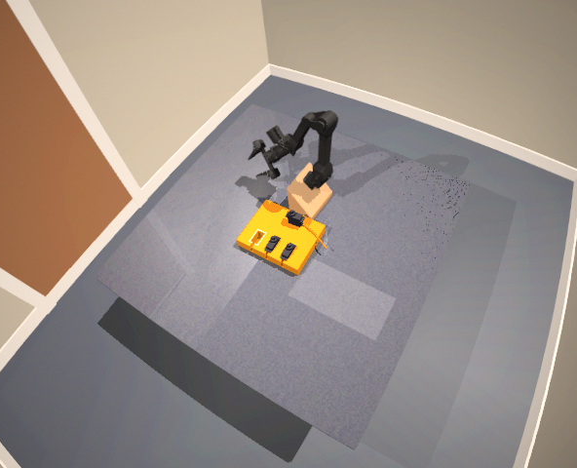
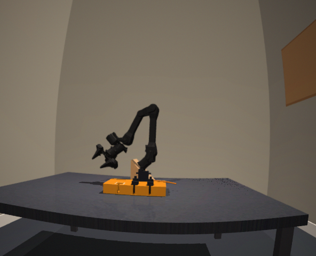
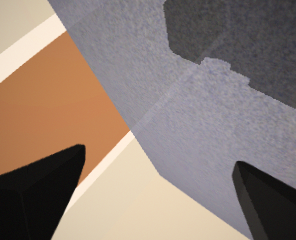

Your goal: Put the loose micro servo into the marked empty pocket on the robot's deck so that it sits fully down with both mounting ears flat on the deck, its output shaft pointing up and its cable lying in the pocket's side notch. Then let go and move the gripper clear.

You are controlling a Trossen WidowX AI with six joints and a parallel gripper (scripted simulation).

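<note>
Now: the orange deck 270 mm to the left of my gripper tip, 150 mm ahead of it and 100 mm below it.
</note>
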